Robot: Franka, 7 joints.
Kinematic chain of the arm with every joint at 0, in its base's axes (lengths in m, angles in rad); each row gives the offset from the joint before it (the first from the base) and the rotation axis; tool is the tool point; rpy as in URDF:
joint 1: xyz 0 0 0.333 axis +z
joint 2: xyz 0 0 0 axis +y
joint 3: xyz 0 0 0.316 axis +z
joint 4: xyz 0.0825 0 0 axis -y
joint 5: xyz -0.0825 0 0.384 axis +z
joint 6: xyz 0 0 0 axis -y
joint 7: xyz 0.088 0 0 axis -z
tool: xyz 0 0 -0.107 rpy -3.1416 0 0
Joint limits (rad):
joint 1: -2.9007..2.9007
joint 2: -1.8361..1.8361
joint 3: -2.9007..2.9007
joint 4: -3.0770..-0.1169
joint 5: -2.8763..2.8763
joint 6: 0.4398..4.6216
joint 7: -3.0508..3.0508
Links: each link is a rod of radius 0.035 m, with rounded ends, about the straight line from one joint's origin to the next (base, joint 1, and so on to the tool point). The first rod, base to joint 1, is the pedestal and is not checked.
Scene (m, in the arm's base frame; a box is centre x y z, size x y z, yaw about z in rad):
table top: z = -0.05
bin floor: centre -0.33 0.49 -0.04 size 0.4 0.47 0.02 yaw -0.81
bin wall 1: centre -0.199 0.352 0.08 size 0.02 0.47 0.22 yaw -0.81
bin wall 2: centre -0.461 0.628 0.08 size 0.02 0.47 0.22 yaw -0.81
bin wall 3: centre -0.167 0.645 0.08 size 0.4 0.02 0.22 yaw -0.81
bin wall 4: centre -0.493 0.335 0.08 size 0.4 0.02 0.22 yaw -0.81
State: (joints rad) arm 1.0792 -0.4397 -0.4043 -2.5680 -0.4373 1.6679 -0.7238
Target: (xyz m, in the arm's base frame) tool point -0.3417 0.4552 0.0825
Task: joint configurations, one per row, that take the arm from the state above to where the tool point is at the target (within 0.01 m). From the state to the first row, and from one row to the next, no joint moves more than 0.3 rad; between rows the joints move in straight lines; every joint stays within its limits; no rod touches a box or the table.
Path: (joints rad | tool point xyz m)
1: 1.3702 -0.2155 -0.1658 -2.3843 -0.4305 1.7863 -0.7238 | 0.1852 0.3822 0.3832
2: 1.6611 0.0087 0.0727 -2.2006 -0.4236 1.9047 -0.7238 | -0.0516 0.4966 0.3623
3: 1.9521 0.2329 0.3112 -2.0169 -0.4168 2.0231 -0.7238 | -0.3417 0.4552 0.3288
4: 1.9527 0.4985 0.2954 -1.9532 -0.4248 2.0996 -0.7238 | -0.3476 0.4680 0.2085
5: 1.9533 0.7641 0.2795 -1.8895 -0.4328 2.1760 -0.7238 | -0.3417 0.4552 0.0825

